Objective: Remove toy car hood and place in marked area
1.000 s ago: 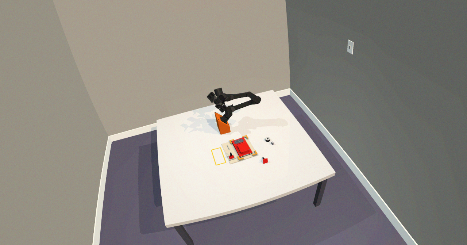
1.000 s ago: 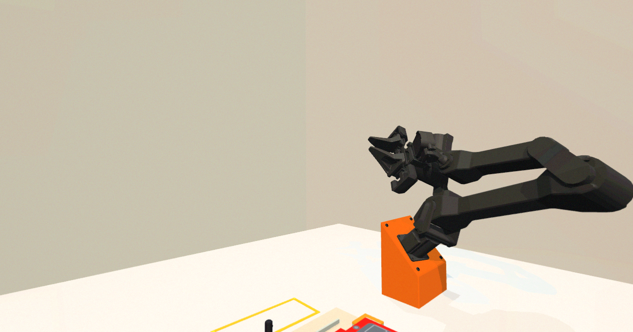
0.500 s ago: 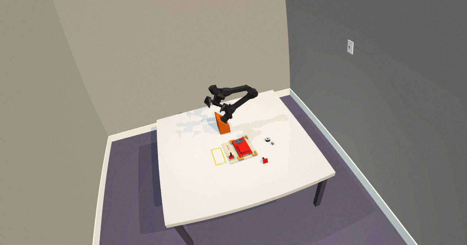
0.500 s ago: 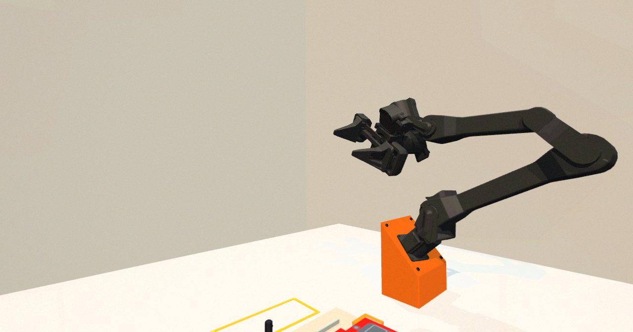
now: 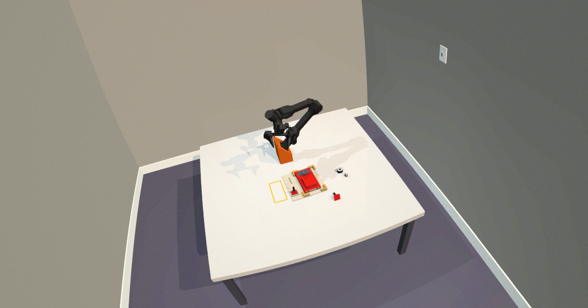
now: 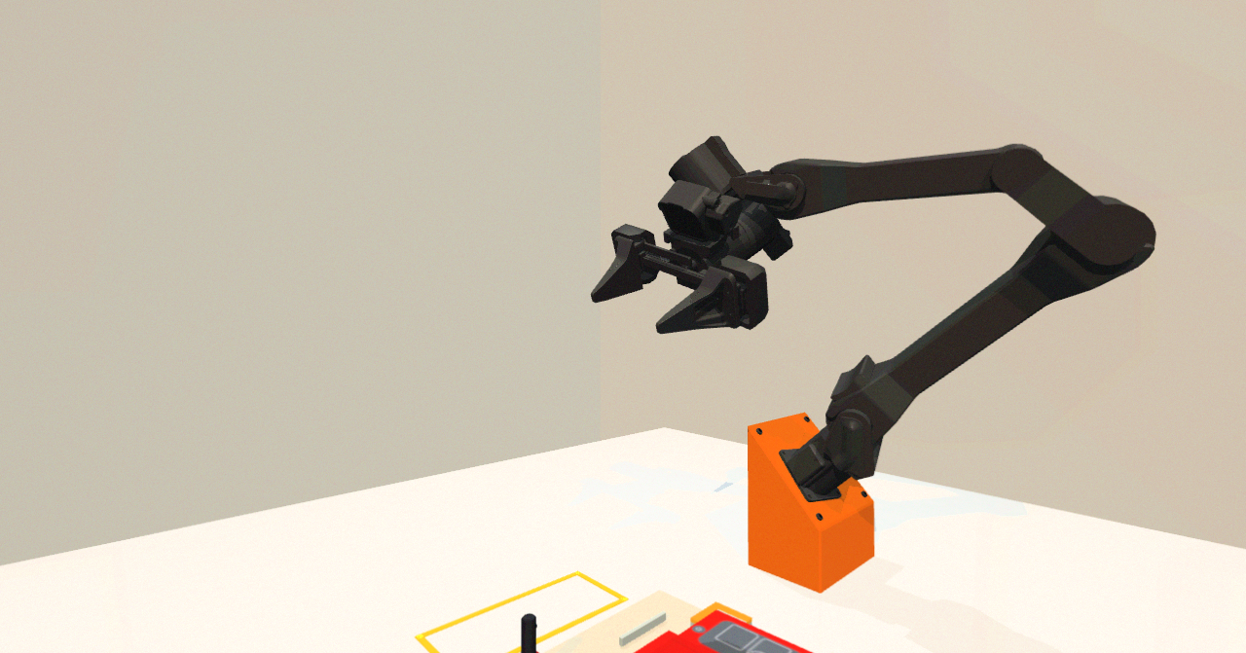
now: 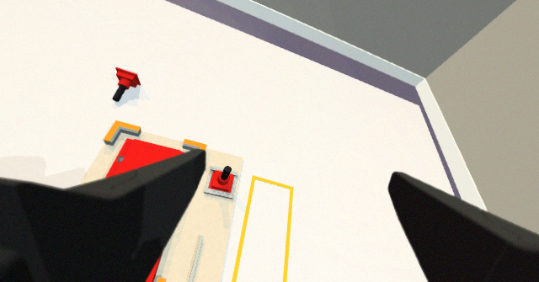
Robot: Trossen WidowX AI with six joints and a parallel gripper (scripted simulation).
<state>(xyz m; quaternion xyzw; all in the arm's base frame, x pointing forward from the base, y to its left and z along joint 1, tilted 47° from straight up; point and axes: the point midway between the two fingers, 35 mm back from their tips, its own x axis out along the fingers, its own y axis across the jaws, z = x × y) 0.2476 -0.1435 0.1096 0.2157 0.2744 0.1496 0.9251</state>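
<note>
Right now the red hood is 26 cm below my gripper tip, 13 cm to the left of it and 6 cm ahead of it. Round my gripper tip: beige board (29 cm below, 11 cm to the left, 4 cm ahead); white wheel (35 cm to the left, 29 cm below, 1 cm behind).
</note>
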